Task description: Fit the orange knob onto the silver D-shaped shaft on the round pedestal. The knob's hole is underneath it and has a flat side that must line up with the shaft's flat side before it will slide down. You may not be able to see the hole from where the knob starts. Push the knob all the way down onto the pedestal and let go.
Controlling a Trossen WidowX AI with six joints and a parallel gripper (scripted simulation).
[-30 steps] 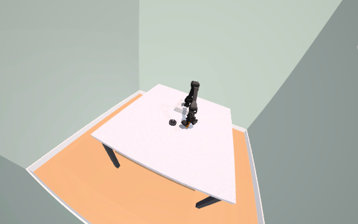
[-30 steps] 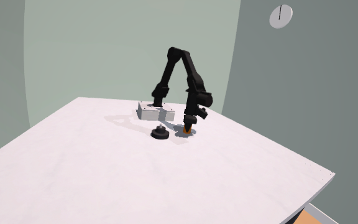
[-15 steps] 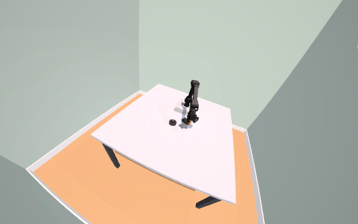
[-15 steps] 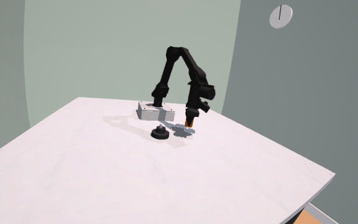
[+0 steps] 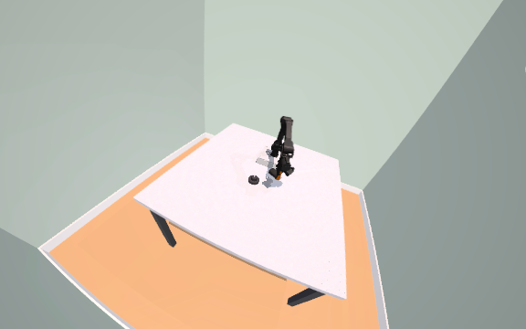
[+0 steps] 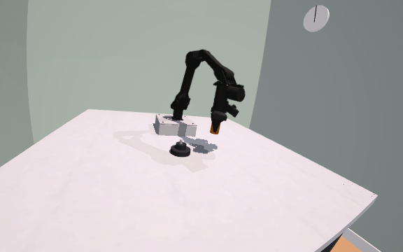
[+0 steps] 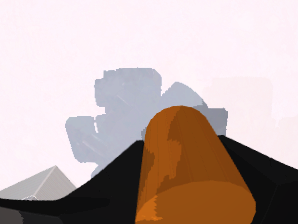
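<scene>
Now: gripper tip 40 mm short of the dark round pedestal, 160 mm to the left of it and 60 mm above it. From my gripper tip the other things lie so: orange knob: 30 mm above.
</scene>
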